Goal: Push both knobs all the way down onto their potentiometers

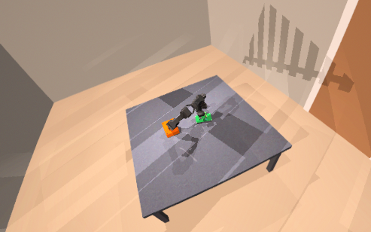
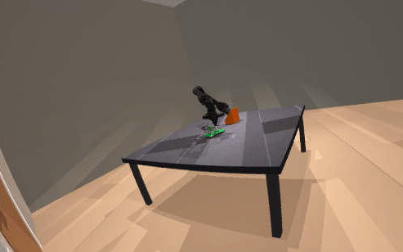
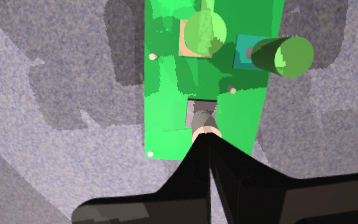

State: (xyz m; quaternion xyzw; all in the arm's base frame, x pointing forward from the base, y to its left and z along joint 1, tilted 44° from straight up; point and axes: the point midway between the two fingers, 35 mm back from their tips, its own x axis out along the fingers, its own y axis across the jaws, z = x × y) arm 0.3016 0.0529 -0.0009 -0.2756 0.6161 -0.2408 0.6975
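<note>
The green knob lies 6 cm ahead of my gripper tip. From my gripper tip the other things lie so: beige knob (2 cm below).
</note>
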